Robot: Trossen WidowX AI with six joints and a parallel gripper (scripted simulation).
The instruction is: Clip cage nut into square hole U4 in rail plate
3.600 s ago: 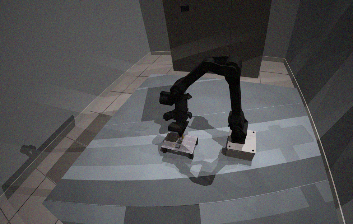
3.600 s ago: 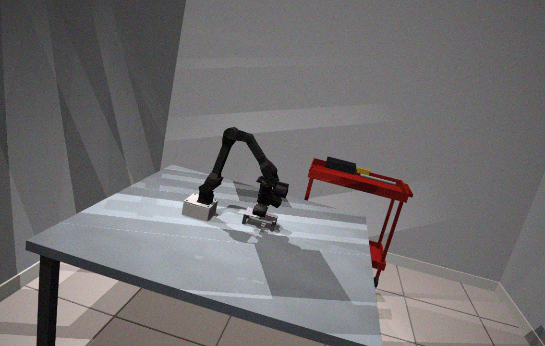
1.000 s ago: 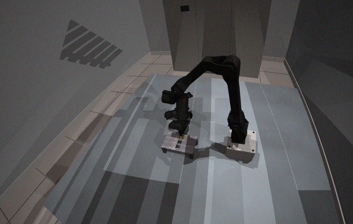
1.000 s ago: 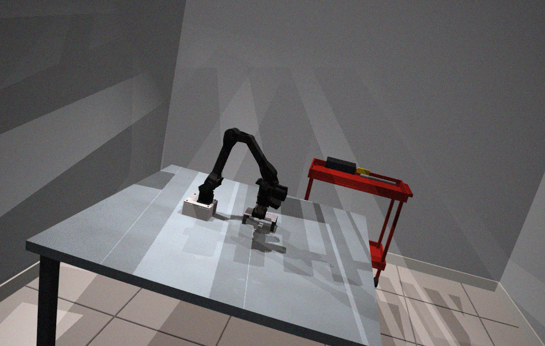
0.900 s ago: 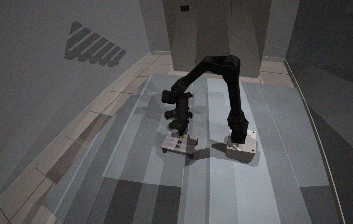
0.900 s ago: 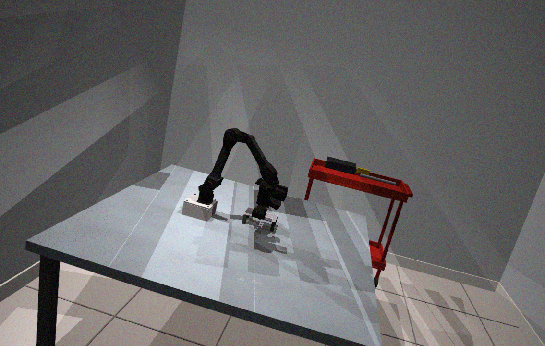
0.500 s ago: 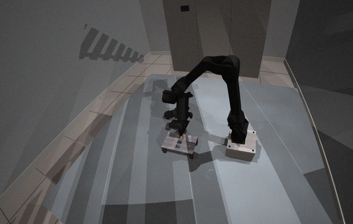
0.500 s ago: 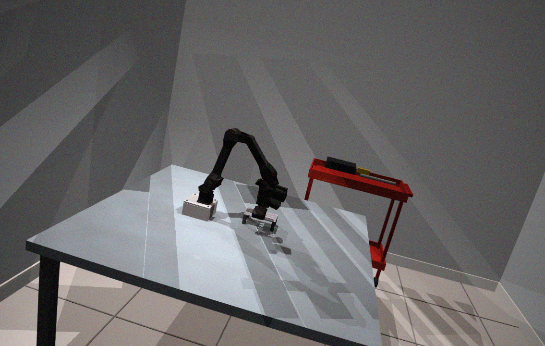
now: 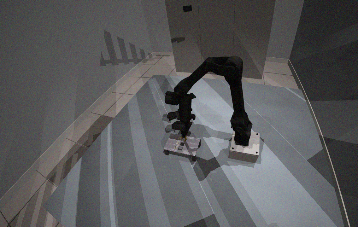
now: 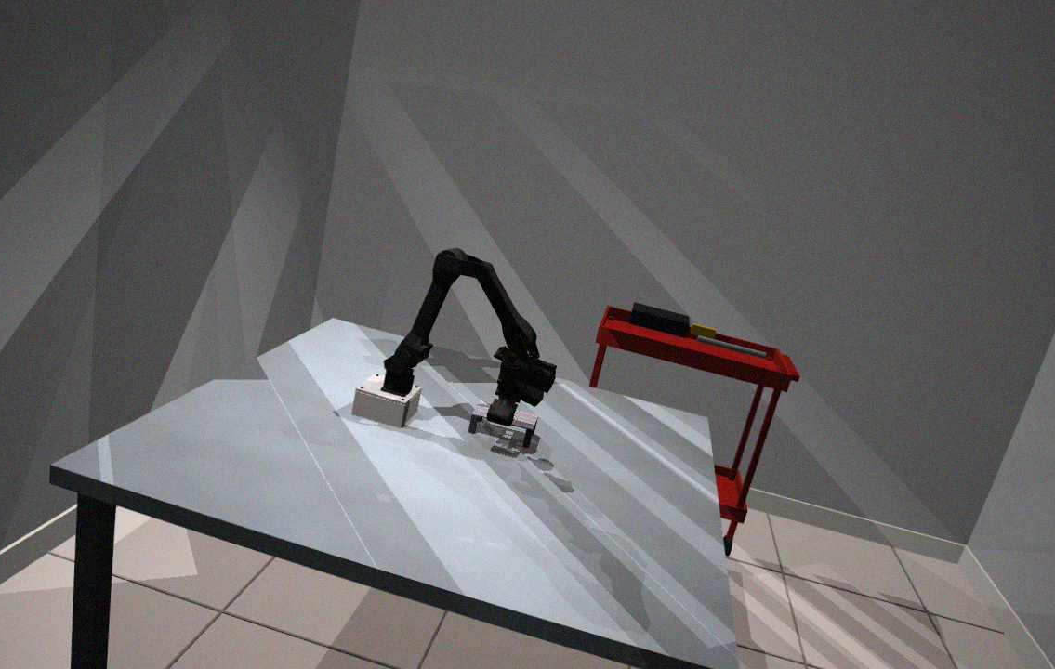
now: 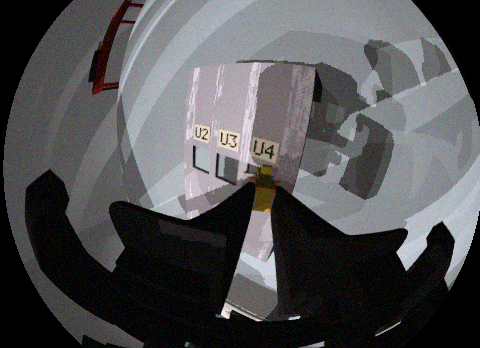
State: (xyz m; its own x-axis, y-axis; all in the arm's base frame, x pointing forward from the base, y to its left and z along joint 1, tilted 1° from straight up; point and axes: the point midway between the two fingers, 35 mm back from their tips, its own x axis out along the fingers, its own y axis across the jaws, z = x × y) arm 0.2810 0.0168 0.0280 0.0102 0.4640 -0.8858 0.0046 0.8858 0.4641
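The cage nut is 10 mm below my gripper tip.
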